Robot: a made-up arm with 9 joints.
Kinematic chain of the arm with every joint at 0, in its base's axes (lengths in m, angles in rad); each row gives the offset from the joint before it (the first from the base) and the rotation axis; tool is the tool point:
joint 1: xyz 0 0 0.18 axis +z
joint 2: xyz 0 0 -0.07 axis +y
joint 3: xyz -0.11 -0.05 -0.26 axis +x
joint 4: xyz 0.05 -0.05 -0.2 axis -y
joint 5: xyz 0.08 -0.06 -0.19 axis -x
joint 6: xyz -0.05 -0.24 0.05 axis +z
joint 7: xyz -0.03 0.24 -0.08 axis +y
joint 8: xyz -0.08 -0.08 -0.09 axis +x
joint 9: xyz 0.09 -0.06 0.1 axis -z
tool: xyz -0.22 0 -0.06
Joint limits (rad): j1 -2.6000..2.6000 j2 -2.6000..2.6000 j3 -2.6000..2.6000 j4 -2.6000..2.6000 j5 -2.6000..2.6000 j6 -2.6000..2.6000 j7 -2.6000..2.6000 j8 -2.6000..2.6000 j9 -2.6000..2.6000
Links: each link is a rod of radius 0.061 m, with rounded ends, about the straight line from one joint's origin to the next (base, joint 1, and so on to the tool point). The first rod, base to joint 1, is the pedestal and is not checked.
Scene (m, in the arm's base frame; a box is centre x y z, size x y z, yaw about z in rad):
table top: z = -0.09
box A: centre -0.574 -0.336 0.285 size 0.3 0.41 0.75 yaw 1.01
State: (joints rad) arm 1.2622 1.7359 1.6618 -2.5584 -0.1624 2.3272 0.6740 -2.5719 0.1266
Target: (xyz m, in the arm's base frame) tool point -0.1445 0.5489 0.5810
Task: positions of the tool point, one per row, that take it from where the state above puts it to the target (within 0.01 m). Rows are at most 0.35 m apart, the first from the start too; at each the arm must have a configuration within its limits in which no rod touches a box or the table.
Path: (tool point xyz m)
1: -0.1215 -0.7904 0.6445
2: 0.0400 -0.7004 0.7498
3: 0.1866 -0.5659 0.8251
4: 0.3069 -0.3937 0.8670
5: 0.3909 -0.1935 0.8715
6: 0.1225 -0.3206 0.9403
7: -0.1655 -0.2780 0.9464
8: -0.3711 -0.0903 0.8981
9: -0.4319 0.1672 0.8102
10: -0.3419 0.4039 0.6996
11: -0.1445 0.5489 0.5810

